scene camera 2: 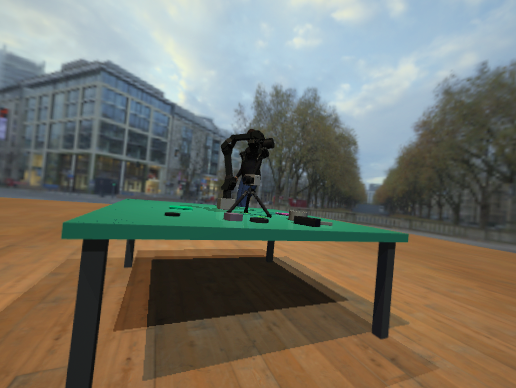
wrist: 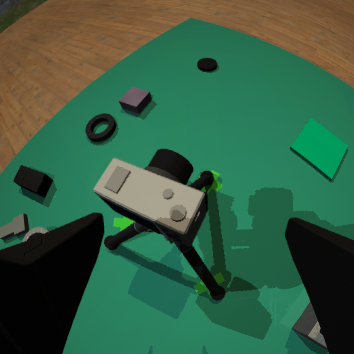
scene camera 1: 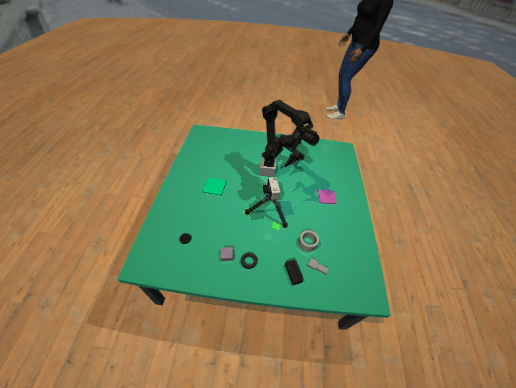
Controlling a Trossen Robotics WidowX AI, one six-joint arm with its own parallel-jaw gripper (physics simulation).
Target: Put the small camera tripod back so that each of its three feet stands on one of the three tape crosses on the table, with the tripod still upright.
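Places are measured from the arm's base along level axes (x up, y right, z ahead), in metres.
Pixels of known places: gripper, between the fingertips: [scene camera 2: 250,161] [wrist: 199,226] [scene camera 1: 278,162]; arm's base, origin of its link: [scene camera 2: 227,198] [scene camera 1: 269,163].
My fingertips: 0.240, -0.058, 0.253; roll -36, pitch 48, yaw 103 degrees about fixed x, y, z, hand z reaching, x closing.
Observation:
For each thing: its top centre in the pictures, then the offset to it from my fingertips, as dx, dy, dz. "pt": a spot on its surface instead.
- upper right green cross, centre of its top: [wrist: 209,181] -0.314, +0.132, +0.101
- green square, a spot on its surface: [wrist: 320,148] [scene camera 1: 216,185] pt -0.305, +0.359, -0.051
- magenta square, a spot on its surface: [scene camera 1: 327,196] pt -0.305, -0.334, -0.102
- black disc, centre of its top: [wrist: 206,62] [scene camera 1: 185,238] -0.304, +0.423, +0.340
- mauve block, centre of its top: [wrist: 133,95] [scene camera 2: 233,213] [scene camera 1: 226,252] -0.286, +0.187, +0.389
- black ring, centre of its top: [wrist: 98,125] [scene camera 2: 259,218] [scene camera 1: 248,260] -0.299, +0.073, +0.402
- grey ring, centre of its top: [scene camera 1: 309,238] [scene camera 2: 298,211] -0.266, -0.217, +0.245
- black block, centre of its top: [wrist: 27,177] [scene camera 2: 307,217] [scene camera 1: 294,270] -0.279, -0.151, +0.428
- grey piece, centre of its top: [wrist: 10,227] [scene camera 1: 318,266] -0.299, -0.273, +0.376
The black tripod [scene camera 1: 280,212] [scene camera 2: 260,203] [wrist: 198,261] stands upright, with a pale camera [scene camera 1: 274,188] [wrist: 145,192] on top. In the wrist view one foot rests on the upper right green cross [wrist: 216,183]. The left foot lies off its cross [wrist: 121,223], below and left of it. The lower foot is at the right edge of its cross [wrist: 202,287], slightly off its middle. In scene view 1 a cross [scene camera 1: 276,226] lies bare left of the front foot. My gripper [scene camera 1: 295,160] [wrist: 199,226] is open and empty, above and behind the tripod.
Around the tripod lie a green square [scene camera 1: 214,186] [wrist: 320,148], a magenta square [scene camera 1: 327,196], a black disc [scene camera 1: 185,238], a mauve block [scene camera 1: 227,253], a black ring [scene camera 1: 249,253], a grey ring [scene camera 1: 301,242], a black block [scene camera 1: 294,272] and a grey piece [scene camera 1: 318,266]. The arm's grey base [scene camera 1: 268,170] stands behind.

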